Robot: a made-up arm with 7 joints.
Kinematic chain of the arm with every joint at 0, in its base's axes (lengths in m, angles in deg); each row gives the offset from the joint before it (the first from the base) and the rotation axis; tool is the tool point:
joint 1: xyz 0 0 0.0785 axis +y
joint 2: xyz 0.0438 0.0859 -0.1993 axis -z
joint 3: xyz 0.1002 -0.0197 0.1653 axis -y
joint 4: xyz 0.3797 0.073 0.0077 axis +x
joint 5: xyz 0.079 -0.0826 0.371 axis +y
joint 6: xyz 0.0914 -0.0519 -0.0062 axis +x
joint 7: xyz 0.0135 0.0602 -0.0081 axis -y
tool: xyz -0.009 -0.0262 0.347
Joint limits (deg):
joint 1: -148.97..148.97
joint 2: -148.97..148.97
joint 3: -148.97..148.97
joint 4: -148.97..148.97
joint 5: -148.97..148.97
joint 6: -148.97..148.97
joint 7: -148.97..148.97
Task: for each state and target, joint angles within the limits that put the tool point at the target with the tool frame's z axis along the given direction. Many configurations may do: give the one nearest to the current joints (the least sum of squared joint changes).
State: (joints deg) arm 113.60 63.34 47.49 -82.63 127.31 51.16 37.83
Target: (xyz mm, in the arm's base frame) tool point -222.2 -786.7 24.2 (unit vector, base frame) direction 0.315 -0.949 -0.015
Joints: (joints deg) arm 147.27 102.61 -15.58 -109.25 136.51 28.05 31.50
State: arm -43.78 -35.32 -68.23 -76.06 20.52 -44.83 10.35
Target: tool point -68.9 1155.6 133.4 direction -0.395 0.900 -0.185
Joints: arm -47.61 -61.44 -20.18 -58.13 13.51 -6.35 -16.81
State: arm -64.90 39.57 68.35 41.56 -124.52 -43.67 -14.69
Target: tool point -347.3 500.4 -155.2 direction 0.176 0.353 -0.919
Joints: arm -26.06 64.97 107.79 21.34 -114.18 -24.33 -64.24
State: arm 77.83 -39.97 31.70 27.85 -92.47 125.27 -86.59
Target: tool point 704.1 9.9 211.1 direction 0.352 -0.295 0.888
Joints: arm 89.02 -32.67 36.24 -5.26 -116.85 115.79 -99.64
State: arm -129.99 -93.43 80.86 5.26 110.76 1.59 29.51
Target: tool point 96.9 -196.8 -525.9 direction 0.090 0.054 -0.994
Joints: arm -148.97 -71.03 118.29 -35.70 95.45 -39.08 11.50
